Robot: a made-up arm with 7 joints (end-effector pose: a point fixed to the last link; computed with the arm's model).
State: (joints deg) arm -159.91 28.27 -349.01 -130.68 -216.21 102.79 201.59
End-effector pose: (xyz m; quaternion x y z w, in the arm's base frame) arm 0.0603 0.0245 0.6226 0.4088 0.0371 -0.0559 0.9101
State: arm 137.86 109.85 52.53 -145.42 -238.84 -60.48 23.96
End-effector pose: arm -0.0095 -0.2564 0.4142 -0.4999 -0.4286 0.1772 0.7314
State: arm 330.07 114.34 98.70 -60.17 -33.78 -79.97 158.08
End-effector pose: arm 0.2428 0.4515 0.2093 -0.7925 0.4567 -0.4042 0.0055
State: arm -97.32 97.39 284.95 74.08 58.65 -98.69 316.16
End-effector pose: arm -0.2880 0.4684 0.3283 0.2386 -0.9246 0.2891 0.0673
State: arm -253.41 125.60 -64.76 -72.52 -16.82 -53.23 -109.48
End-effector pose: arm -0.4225 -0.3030 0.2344 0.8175 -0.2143 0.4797 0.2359
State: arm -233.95 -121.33 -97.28 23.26 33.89 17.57 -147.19
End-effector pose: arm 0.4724 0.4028 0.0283 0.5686 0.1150 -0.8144 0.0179
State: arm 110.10 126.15 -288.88 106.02 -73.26 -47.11 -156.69
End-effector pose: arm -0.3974 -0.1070 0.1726 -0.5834 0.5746 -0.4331 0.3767
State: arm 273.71 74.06 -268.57 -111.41 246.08 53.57 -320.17
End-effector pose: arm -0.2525 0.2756 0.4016 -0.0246 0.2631 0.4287 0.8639
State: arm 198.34 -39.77 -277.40 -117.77 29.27 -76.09 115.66
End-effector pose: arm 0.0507 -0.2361 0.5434 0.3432 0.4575 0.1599 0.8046
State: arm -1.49 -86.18 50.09 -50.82 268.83 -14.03 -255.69
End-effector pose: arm -0.6306 0.1581 0.2367 -0.2842 0.3276 -0.8563 0.2805
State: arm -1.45 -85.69 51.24 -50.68 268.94 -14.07 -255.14
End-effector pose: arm -0.6322 0.1620 0.2462 -0.2837 0.3390 -0.8501 0.2864
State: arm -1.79 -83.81 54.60 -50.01 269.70 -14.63 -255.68
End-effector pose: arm -0.6393 0.1664 0.2795 -0.2921 0.3643 -0.8339 0.2944
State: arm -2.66 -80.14 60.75 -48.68 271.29 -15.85 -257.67
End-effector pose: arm -0.6494 0.1690 0.3444 -0.3103 0.4067 -0.8042 0.3025
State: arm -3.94 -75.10 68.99 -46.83 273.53 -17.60 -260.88
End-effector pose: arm -0.6540 0.1668 0.4341 -0.3334 0.4606 -0.7636 0.3059
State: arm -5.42 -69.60 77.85 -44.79 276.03 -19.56 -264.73
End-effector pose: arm -0.6464 0.1588 0.5309 -0.3549 0.5155 -0.7194 0.3011
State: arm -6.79 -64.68 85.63 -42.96 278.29 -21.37 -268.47
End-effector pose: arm -0.6285 0.1481 0.6145 -0.3715 0.5607 -0.6813 0.2889
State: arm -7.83 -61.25 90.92 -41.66 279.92 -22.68 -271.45
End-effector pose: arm -0.6106 0.1385 0.6701 -0.3832 0.5887 -0.6563 0.2756
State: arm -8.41 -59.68 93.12 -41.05 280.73 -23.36 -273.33
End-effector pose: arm -0.6015 0.1327 0.6938 -0.3915 0.5974 -0.6471 0.2669
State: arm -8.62 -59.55 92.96 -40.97 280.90 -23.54 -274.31
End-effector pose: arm -0.6018 0.1301 0.6945 -0.3977 0.5921 -0.6495 0.2635
